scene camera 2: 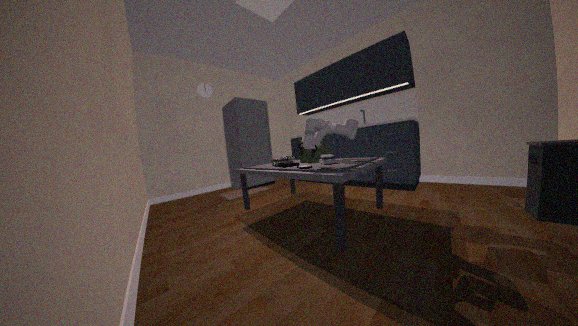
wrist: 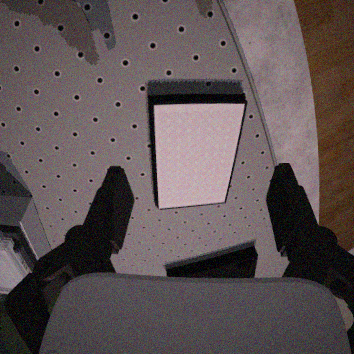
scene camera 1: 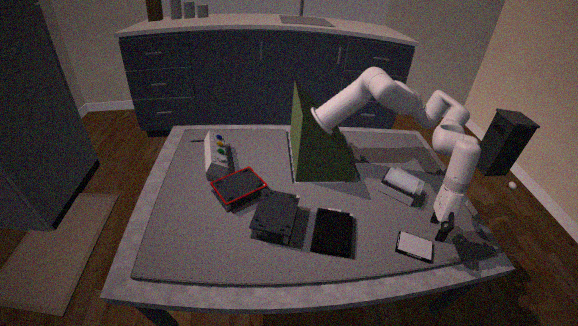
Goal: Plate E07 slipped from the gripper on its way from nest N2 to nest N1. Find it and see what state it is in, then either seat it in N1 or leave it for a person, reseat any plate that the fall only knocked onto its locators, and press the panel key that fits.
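Places are measured from the arm's base along level axes (x left, y down, z back), in metres.
Where they show: gripper, between the fingertips: (scene camera 2: 307, 156) (wrist: 198, 181) (scene camera 1: 436, 231); arm's base, origin of its link: (scene camera 1: 321, 121).
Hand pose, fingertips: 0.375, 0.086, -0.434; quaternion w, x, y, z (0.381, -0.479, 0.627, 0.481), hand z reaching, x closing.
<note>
Things, the pixels of their top centre, and the offset from my fingertips, as dx, dy, dz.
- pale plate with a black rim, centre of its top: (wrist: 195, 162) (scene camera 1: 415, 245) -0.043, +0.073, -0.002
- red-outlined dark unit, centre of its top: (scene camera 1: 238, 182) -0.648, +0.041, +0.185
- dark block, centre of its top: (scene camera 1: 276, 208) -0.506, +0.018, +0.070
- flat black unit, centre of its top: (wrist: 216, 283) (scene camera 1: 333, 228) -0.323, +0.060, +0.042
- key panel, centre of its top: (scene camera 1: 214, 144) -0.779, +0.003, +0.342
- pale device with a rounded top, centre of its top: (scene camera 1: 408, 179) -0.027, +0.010, +0.252
- black slab, centre of its top: (wrist: 215, 280) (scene camera 1: 333, 230) -0.323, +0.066, +0.042
A pale plate with a black rim (scene camera 1: 415, 246) (wrist: 195, 155) lies face up and apparently flat on the pegboard mat near the table's front right; no label is readable. My gripper (scene camera 1: 439, 229) (wrist: 198, 181) is open and empty, above and beside the plate; in the wrist view the plate shows between and beyond the fingertips. A red-outlined dark unit (scene camera 1: 239, 185), a dark block (scene camera 1: 275, 216) and a flat black unit (scene camera 1: 334, 232) stand left of it. I cannot tell which are N1 and N2. The key panel (scene camera 1: 211, 155) has blue, yellow and green keys.
A green wedge (scene camera 1: 325, 150) stands at the back middle, by the arm's base. A pale device with a rounded top (scene camera 1: 402, 182) stands behind the plate. In the wrist view a black slab (wrist: 215, 265) is partly hidden by the gripper body. The table edge (wrist: 280, 60) runs close beside the plate.
</note>
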